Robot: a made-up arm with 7 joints.
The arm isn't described. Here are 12 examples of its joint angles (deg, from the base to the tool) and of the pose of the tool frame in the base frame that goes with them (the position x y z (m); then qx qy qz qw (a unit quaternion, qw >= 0)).
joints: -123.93 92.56 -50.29 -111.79 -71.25 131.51 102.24
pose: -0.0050 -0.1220 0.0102 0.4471 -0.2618 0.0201 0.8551
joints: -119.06 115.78 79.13 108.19 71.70 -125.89 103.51
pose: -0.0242 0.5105 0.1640 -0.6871 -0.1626 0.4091 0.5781
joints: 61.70 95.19 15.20 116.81 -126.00 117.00 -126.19
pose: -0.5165 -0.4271 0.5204 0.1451 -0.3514 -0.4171 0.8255
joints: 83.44 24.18 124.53 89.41 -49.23 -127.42 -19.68
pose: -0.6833 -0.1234 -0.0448 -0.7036 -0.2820 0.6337 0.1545
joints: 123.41 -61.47 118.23 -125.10 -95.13 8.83 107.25
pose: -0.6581 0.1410 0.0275 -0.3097 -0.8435 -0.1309 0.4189
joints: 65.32 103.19 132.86 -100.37 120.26 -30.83 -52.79
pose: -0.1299 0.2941 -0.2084 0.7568 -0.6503 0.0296 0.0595
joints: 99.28 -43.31 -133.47 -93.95 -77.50 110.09 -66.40
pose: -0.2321 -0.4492 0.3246 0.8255 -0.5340 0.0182 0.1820
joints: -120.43 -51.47 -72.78 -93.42 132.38 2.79 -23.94
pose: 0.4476 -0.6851 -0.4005 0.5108 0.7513 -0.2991 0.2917
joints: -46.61 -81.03 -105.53 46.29 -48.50 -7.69 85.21
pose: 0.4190 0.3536 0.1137 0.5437 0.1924 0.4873 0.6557
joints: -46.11 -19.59 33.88 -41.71 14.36 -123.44 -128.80
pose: 0.1422 -0.3419 0.2001 0.7282 -0.5747 0.2209 0.3010
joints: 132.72 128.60 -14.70 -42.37 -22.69 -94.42 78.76
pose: -0.3849 -0.8147 -0.1445 0.7952 -0.5253 0.2041 0.2239
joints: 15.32 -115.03 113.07 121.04 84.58 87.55 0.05
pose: -0.0954 0.0016 1.1466 0.1068 0.1252 0.8921 0.4208
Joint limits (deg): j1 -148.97..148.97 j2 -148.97..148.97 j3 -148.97..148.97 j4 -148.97..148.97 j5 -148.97..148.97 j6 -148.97..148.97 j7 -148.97..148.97
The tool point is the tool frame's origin. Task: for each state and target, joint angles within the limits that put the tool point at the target. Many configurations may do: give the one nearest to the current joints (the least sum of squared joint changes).
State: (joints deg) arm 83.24 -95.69 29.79 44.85 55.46 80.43 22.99
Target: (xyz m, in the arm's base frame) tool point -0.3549 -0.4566 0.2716
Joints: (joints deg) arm 77.34 -89.23 28.74 48.33 40.04 78.87 25.31
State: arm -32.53 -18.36 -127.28 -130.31 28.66 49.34 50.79
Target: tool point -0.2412 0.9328 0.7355
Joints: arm -8.48 -28.43 -133.17 -112.80 23.20 58.63 56.60
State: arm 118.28 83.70 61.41 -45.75 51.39 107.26 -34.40
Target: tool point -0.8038 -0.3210 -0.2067
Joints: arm 101.57 99.24 15.55 -76.97 29.13 83.52 -11.67
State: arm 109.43 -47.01 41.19 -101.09 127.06 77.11 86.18
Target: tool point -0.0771 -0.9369 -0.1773
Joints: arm 83.85 -70.13 72.35 -96.23 107.29 82.84 87.82
